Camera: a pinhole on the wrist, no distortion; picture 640 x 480 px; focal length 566.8 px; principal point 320.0 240.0 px. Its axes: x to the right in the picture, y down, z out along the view. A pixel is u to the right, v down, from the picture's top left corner.
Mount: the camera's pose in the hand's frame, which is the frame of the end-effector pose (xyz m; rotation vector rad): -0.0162 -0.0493 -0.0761 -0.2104 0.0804 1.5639
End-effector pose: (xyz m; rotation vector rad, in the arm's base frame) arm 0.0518 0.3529 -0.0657 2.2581 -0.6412 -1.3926
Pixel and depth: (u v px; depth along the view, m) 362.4 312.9 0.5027
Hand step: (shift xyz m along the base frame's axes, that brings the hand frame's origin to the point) -0.4263 -0.0356 -0.0370
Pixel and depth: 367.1 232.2 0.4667
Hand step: -0.3696 -0.0711 -0.0802
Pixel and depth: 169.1 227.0 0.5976
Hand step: -0.4922 0.0532 -0.2410
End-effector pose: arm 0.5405 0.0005 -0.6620 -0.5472 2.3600 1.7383
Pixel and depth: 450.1 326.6 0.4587
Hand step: 0.0302 0.3890 0.0557
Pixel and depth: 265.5 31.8 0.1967
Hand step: -0.0353 0.1034 -0.0804
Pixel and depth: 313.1 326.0 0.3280
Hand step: 0.0618 0.2487 -0.0380
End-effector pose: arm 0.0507 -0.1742 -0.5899 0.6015 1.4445 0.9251
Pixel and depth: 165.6 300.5 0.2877
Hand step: 0.2332 -0.0585 -0.0038
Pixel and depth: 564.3 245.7 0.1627
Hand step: 0.0639 0.0145 0.0635
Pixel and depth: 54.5 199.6 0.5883
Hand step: 0.5812 -0.0341 -0.1172
